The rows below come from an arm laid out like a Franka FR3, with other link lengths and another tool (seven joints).
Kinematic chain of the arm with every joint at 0, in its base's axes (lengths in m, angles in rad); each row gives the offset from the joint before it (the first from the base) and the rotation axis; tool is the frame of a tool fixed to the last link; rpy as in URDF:
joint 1: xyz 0 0 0.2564 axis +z
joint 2: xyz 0 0 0 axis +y
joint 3: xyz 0 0 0.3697 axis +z
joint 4: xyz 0.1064 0 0 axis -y
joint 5: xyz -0.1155 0 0.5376 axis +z
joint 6: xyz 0 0 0 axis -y
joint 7: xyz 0.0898 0 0 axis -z
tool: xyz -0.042 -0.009 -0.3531 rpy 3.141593 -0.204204 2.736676
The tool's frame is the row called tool.
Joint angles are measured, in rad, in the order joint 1, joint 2, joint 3, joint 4, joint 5, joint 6, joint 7. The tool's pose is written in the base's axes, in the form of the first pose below.
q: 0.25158 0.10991 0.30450 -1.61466 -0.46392 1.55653 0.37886
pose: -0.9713 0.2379 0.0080 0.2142 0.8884 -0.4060 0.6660 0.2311 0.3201
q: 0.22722 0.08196 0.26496 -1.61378 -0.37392 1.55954 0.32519
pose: -0.9637 0.2600 0.0614 0.2242 0.9120 -0.3434 0.6639 0.2121 0.3293
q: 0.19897 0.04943 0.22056 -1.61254 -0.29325 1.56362 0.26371
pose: -0.9563 0.2748 0.0997 0.2384 0.9306 -0.2777 0.6655 0.1861 0.3446
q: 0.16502 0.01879 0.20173 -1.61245 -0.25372 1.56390 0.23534
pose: -0.9490 0.2977 0.1040 0.2669 0.9339 -0.2378 0.6669 0.1618 0.3624
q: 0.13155 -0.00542 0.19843 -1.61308 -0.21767 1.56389 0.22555
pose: -0.9409 0.3212 0.1071 0.2959 0.9339 -0.2009 0.6655 0.1480 0.3757
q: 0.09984 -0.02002 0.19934 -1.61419 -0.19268 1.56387 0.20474
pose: -0.9374 0.3290 0.1138 0.3066 0.9351 -0.1776 0.6653 0.1346 0.3833
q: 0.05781 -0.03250 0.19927 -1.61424 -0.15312 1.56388 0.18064
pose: -0.9307 0.3422 0.1292 0.3240 0.9352 -0.1426 0.6655 0.1187 0.3893
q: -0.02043 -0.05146 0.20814 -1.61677 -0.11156 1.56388 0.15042
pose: -0.9170 0.3735 0.1404 0.3613 0.9265 -0.1049 0.6665 0.0853 0.3985
